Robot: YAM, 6 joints.
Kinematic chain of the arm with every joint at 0, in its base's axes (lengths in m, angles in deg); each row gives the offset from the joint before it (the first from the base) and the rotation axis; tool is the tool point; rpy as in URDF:
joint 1: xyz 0 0 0.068 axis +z
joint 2: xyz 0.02 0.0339 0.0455 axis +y
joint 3: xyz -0.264 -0.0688 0 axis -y
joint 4: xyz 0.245 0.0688 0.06 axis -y
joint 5: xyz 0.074 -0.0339 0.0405 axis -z
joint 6: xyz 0.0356 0 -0.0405 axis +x
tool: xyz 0 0 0 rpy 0 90 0
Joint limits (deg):
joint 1: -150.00..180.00
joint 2: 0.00..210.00
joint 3: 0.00..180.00
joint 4: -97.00..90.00
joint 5: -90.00..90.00
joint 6: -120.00..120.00
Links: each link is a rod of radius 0.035 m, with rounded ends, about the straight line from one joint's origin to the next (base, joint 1, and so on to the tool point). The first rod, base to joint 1, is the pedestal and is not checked.
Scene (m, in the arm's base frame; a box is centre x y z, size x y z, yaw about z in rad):
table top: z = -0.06
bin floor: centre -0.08 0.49 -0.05 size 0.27 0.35 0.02 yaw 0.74
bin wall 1: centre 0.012 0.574 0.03 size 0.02 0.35 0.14 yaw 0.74
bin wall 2: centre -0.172 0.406 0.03 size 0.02 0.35 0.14 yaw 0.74
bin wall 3: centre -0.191 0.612 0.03 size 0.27 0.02 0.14 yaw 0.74
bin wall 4: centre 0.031 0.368 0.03 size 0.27 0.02 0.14 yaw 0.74
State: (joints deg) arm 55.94 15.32 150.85 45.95 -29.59 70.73
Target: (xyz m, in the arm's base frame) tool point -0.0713 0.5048 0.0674
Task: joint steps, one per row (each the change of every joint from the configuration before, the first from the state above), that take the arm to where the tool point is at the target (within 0.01 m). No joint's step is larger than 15 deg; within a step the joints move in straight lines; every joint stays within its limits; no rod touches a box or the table.
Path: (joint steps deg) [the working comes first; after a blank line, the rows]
Joints at the target: 96.09 140.73 87.02 24.55 -29.14 70.73
Straight joint move there: clear.

1: 4.46 13.93 -7.09 -2.38 0.05 0.00
2: 4.46 13.94 -7.09 -2.38 0.05 0.00
3: 4.46 13.93 -7.10 -2.37 0.05 0.00
4: 4.46 13.94 -7.09 -2.38 0.05 0.00
5: 4.47 13.93 -7.09 -2.38 0.05 0.00
6: 4.46 13.94 -7.09 -2.38 0.05 0.00
7: 4.46 13.93 -7.10 -2.38 0.05 0.00
8: 4.46 13.94 -7.09 -2.38 0.05 0.00
9: 4.46 13.93 -7.09 -2.37 0.05 0.00

